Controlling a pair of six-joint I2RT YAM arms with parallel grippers.
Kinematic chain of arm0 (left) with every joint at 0, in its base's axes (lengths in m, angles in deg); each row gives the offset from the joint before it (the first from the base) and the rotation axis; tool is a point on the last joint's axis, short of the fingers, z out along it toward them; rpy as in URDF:
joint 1: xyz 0 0 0.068 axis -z
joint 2: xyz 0.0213 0.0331 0.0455 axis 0.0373 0.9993 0
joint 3: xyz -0.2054 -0.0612 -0.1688 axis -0.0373 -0.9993 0
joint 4: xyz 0.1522 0.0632 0.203 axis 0.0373 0.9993 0
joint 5: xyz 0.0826 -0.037 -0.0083 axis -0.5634 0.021 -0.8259
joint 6: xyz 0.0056 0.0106 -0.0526 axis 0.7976 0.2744 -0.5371
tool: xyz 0 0 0 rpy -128.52 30.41 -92.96
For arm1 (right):
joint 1: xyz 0 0 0.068 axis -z
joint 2: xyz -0.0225 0.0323 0.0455 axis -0.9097 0.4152 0
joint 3: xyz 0.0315 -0.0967 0.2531 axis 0.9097 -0.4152 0
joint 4: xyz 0.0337 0.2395 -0.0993 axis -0.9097 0.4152 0
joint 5: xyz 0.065 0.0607 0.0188 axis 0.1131 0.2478 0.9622
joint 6: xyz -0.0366 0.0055 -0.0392 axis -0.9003 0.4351 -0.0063
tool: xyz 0 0 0 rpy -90.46 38.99 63.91
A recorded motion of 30 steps. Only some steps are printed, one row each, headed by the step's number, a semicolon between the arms.
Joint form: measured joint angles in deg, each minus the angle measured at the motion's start. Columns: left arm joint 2, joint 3, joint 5, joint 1, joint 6, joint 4; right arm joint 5, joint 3, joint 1, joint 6, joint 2, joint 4.
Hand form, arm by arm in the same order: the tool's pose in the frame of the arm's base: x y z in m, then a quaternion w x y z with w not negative. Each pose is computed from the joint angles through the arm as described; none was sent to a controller.
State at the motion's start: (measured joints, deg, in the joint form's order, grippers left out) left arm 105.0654 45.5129 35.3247 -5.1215 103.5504 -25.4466; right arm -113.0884 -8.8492 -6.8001 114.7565 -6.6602 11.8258
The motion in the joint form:
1: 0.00 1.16 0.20 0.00 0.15 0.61; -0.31 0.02 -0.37 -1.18 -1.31 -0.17
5: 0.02 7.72 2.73 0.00 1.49 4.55; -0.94 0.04 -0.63 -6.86 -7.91 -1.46
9: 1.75 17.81 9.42 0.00 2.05 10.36; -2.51 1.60 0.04 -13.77 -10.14 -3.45
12: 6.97 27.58 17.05 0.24 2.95 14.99; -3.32 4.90 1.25 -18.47 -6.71 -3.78
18: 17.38 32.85 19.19 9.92 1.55 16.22; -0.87 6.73 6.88 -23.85 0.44 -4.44
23: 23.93 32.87 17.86 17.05 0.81 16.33; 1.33 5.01 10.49 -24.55 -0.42 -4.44
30: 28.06 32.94 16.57 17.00 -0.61 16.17; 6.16 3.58 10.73 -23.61 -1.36 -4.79
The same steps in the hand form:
1: 0.2021 -0.0004 0.2323 0.23139 0.32685 0.91329 -0.07437; 0.0844 0.2195 0.2006 0.41122 -0.08084 0.84204 0.33960
5: 0.2073 -0.0016 0.2635 0.25948 0.34259 0.89912 -0.08298; 0.0806 0.2096 0.2271 0.45430 -0.09919 0.80489 0.36868
9: 0.2145 -0.0051 0.3069 0.29742 0.35799 0.87615 -0.12552; 0.0834 0.2070 0.2480 0.50355 -0.11642 0.77405 0.36570
12: 0.2317 -0.0092 0.3369 0.31725 0.37508 0.85149 -0.18341; 0.0925 0.2175 0.2561 0.52592 -0.13486 0.76955 0.33619
18: 0.2671 -0.0540 0.3212 0.25335 0.42583 0.83233 -0.24841; 0.1209 0.2271 0.2398 0.52742 -0.16151 0.78859 0.27179
23: 0.2798 -0.0915 0.2907 0.18135 0.45958 0.82673 -0.26911; 0.1315 0.2153 0.2330 0.52480 -0.15534 0.79555 0.25990
30: 0.2923 -0.0936 0.2705 0.14489 0.44180 0.84363 -0.26854; 0.1282 0.2128 0.2286 0.50260 -0.17205 0.79599 0.29015

